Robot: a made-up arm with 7 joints.
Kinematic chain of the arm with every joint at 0, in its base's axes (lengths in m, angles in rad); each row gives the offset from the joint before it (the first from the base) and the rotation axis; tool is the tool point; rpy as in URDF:
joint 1: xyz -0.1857 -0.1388 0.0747 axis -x
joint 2: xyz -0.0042 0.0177 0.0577 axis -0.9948 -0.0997 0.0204
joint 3: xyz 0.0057 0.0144 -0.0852 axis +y
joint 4: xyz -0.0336 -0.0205 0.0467 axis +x
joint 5: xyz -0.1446 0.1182 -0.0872 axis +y
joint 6: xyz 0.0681 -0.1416 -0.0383 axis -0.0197 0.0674 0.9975
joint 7: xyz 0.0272 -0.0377 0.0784 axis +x
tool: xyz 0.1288 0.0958 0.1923 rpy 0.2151 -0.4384 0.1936
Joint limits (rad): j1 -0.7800..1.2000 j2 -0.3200..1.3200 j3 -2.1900..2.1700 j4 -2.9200..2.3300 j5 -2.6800..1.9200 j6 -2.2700..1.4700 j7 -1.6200..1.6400
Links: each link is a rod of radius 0.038 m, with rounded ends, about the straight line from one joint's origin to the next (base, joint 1, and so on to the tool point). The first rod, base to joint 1, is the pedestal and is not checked.
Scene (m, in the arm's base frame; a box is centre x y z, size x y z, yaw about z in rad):
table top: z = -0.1
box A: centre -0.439 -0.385 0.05 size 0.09 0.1 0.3 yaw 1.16
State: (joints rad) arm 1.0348 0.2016 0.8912 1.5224 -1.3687 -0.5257 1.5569
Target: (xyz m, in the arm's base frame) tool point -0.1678 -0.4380 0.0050
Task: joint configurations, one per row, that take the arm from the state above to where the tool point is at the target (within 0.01 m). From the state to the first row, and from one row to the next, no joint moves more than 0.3 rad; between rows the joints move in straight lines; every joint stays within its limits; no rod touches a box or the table.
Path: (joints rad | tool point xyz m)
1: 0.7946 0.1590 0.9243 1.3967 -1.4477 -0.4224 1.4978 | -0.5584 -0.1277 0.1960
2: 0.5544 0.1165 0.9574 1.2709 -1.5267 -0.3190 1.4388 | -0.5397 -0.1686 0.2610
3: 0.3142 0.0739 0.9905 1.1452 -1.6057 -0.2157 1.3797 | -0.5120 -0.2303 0.3089
4: 0.0740 0.0313 1.0236 1.0195 -1.6847 -0.1124 1.3206 | -0.4775 -0.3054 0.3333
5: -0.1662 -0.0112 1.0567 0.8938 -1.7636 -0.0090 1.2615 | -0.4390 -0.3850 0.3315
6: -0.2305 -0.1142 1.1682 0.8368 -1.5251 0.0433 1.3688 | -0.3302 -0.4635 0.2536
7: -0.2948 -0.2171 1.2797 0.7798 -1.2866 0.0957 1.4761 | -0.2341 -0.4840 0.1338
8: -0.3592 -0.3200 1.3913 0.7227 -1.0480 0.1481 1.5833 | -0.1678 -0.4380 0.0050

